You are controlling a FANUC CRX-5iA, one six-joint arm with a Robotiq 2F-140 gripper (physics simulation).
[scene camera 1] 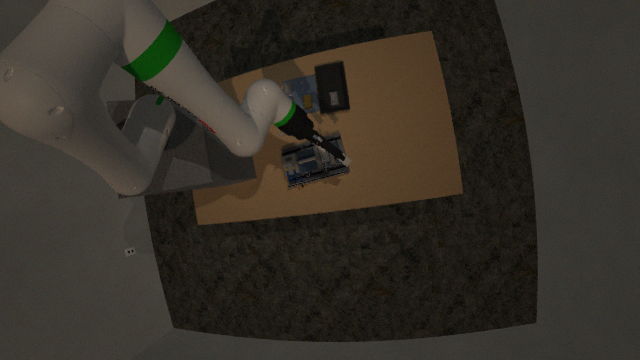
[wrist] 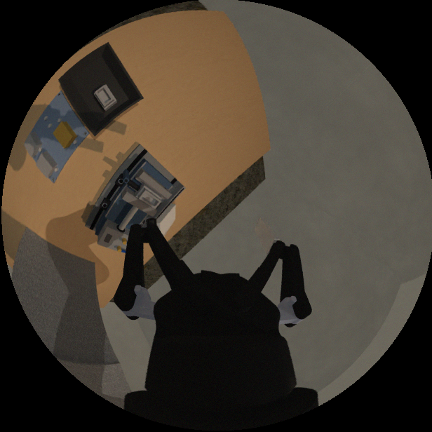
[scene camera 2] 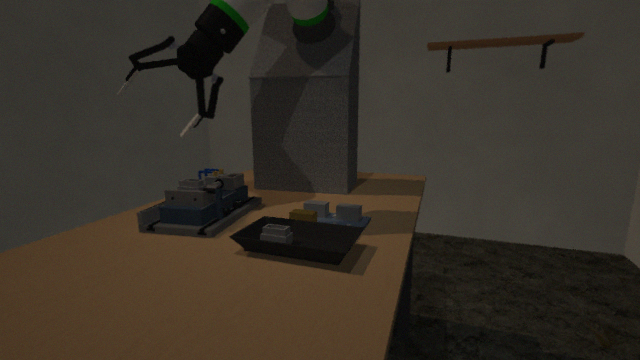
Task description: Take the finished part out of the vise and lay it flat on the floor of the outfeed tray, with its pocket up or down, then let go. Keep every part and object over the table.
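Frame: origin at the arm's base, x ahead, y left, z up, level; metres.
Seen in the pictures: gripper, fingertip midpoint: [scene camera 2: 152, 117]; arm's base, origin of the base link: [scene camera 2: 314, 27].
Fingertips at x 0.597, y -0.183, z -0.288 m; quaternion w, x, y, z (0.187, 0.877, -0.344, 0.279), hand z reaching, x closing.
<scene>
Pixels of each thing's middle, then the offset from my fingertips to it.
- finished part, body centre: [scene camera 2: 191, 187] [scene camera 1: 324, 155] 0.079 m back, 0.027 m left, 0.173 m down
- grey vise, body centre: [scene camera 2: 207, 198] [scene camera 1: 312, 160] 0.149 m back, 0.019 m left, 0.221 m down
- light grey pocketed part, body centre: [scene camera 2: 276, 234] [scene camera 1: 333, 98] 0.002 m ahead, 0.288 m left, 0.241 m down
- blue plate, body centre: [scene camera 2: 326, 224] [scene camera 1: 300, 95] 0.162 m back, 0.350 m left, 0.267 m down
- yellow block, body centre: [scene camera 2: 303, 218] [scene camera 1: 308, 101] 0.124 m back, 0.303 m left, 0.245 m down
The finished part [scene camera 2: 192, 184] [wrist: 149, 196], small and light grey with its pocket up, sits between the jaws of the blue and grey vise [scene camera 2: 187, 214] [wrist: 162, 172]. In scene camera 1 the gripper's arm and fingers cover part of the vise. The black outfeed tray [scene camera 1: 324, 82] [scene camera 2: 315, 240] [wrist: 82, 90] stands beside the vise on the table. Another light grey pocketed part [scene camera 1: 334, 98] [scene camera 2: 276, 234] [wrist: 105, 97] lies in it, pocket up. My gripper [scene camera 1: 347, 161] [scene camera 2: 150, 114] [wrist: 216, 217] is wide open and empty, tilted, high above the vise.
A blue plate [scene camera 1: 300, 90] [wrist: 65, 112] next to the tray bears a yellow block [scene camera 1: 307, 101] [scene camera 2: 303, 215] [wrist: 65, 135] and two grey blocks [scene camera 2: 316, 208] [scene camera 2: 348, 212]. Small blue and yellow pieces [scene camera 2: 210, 171] stand at the vise's far end. The robot's grey pedestal [scene camera 2: 300, 135] rises behind.
</scene>
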